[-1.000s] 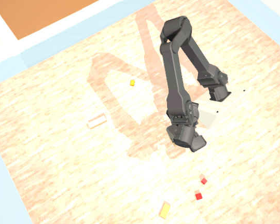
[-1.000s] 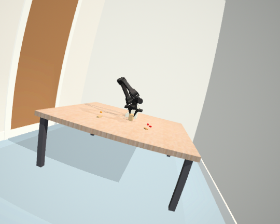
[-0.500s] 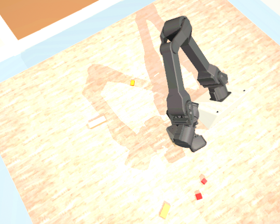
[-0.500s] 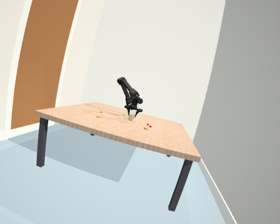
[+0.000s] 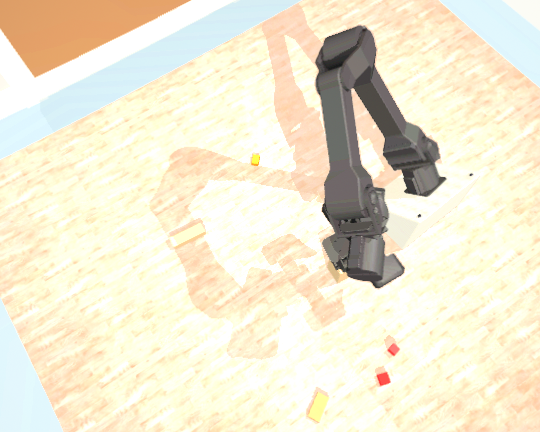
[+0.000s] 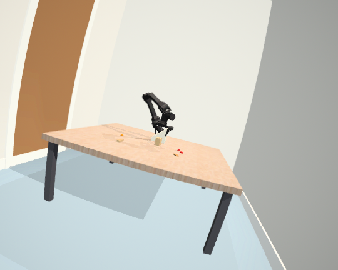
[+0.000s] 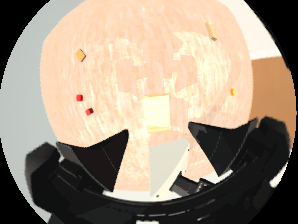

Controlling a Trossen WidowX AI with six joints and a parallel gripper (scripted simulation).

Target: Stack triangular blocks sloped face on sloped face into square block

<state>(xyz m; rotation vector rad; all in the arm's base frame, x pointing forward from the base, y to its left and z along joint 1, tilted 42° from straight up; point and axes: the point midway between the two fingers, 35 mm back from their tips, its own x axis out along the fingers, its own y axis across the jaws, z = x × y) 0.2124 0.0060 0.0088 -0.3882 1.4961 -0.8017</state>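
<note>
My gripper tip is now 40 mm above the tan triangular block and 10 mm past it. The rest, counted from my gripper tip: orange cube: 330 mm to the right, 80 mm below, 30 mm behind; flat wooden block: 300 mm to the right, 210 mm ahead, 80 mm below.
</note>
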